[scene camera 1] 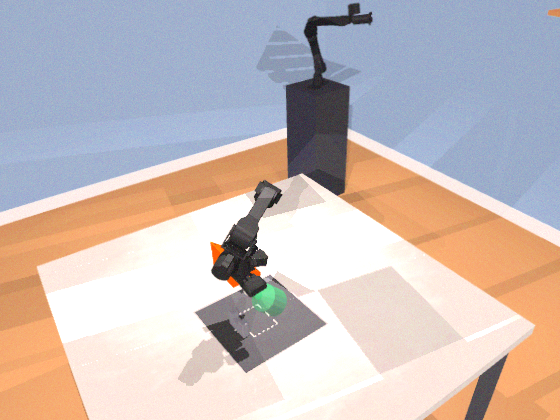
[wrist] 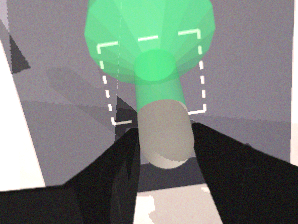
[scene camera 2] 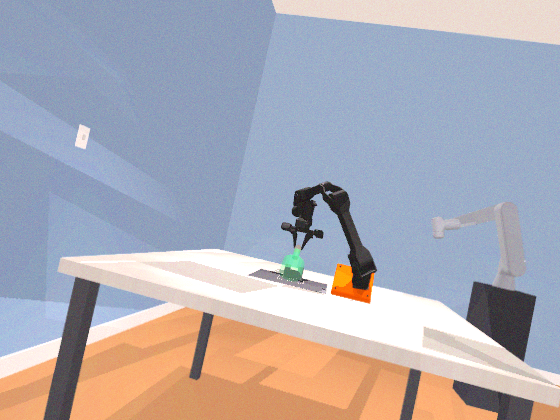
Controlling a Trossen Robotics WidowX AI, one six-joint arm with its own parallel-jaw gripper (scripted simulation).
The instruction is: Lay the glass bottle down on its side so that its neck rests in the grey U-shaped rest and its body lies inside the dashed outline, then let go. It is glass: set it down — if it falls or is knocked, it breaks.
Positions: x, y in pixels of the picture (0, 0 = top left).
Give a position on a dark grey mat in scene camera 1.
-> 297, 321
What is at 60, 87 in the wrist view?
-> A dark grey mat.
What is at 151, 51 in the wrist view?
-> A green glass bottle.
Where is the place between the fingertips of the gripper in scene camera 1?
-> At 248, 291
